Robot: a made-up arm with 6 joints.
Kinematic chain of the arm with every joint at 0, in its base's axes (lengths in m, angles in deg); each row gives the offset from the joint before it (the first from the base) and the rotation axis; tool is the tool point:
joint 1: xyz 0 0 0.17 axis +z
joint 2: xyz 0 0.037 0 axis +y
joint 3: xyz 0 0 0.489 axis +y
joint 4: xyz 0 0 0.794 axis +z
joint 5: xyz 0 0 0 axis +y
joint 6: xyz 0 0 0.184 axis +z
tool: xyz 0 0 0
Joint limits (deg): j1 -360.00..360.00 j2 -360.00..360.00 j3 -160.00..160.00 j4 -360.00..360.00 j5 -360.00..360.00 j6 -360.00..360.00
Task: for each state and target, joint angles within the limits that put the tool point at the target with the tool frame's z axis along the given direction. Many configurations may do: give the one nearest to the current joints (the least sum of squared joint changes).
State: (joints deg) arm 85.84 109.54 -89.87 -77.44 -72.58 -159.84
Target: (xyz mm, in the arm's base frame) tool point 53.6 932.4 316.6 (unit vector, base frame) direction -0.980 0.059 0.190
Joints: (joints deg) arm 73.53 139.25 -86.64 -73.39 -93.47 -159.84
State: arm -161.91 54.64 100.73 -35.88 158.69 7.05
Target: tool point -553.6 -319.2 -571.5 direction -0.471 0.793 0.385
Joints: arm -138.32 94.33 73.28 -84.40 114.45 7.05
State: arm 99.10 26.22 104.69 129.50 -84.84 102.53
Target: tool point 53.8 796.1 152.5 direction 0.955 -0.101 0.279
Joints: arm 95.94 25.87 103.98 84.74 -109.37 102.53
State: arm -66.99 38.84 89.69 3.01 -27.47 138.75
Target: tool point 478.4 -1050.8 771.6 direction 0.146 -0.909 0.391
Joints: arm -65.07 24.41 59.49 40.40 -22.76 138.75
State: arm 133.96 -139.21 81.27 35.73 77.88 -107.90
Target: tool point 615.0 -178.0 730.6 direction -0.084 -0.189 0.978
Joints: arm 170.48 -136.05 113.38 25.25 28.01 -107.90
